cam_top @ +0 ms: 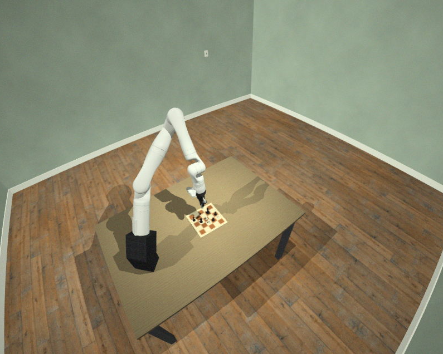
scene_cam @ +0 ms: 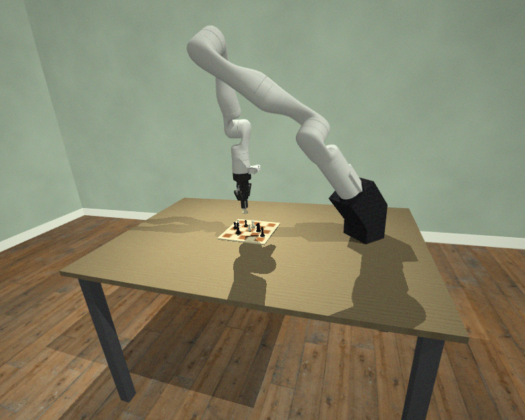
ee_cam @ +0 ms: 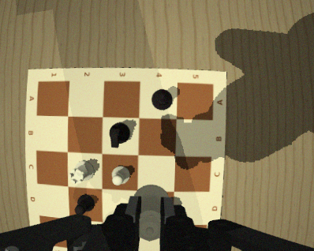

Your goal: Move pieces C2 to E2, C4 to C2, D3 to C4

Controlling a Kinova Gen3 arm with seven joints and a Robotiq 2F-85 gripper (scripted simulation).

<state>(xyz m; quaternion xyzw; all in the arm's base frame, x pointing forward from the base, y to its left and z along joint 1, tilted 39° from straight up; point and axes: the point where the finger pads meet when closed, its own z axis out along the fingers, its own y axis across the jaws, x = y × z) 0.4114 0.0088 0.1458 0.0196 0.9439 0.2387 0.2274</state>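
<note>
The chessboard lies 140 mm below my hand and 30 mm to the right of it. Round my hand: black knight (120 mm below, 40 mm to the right, 40 mm behind).
</note>
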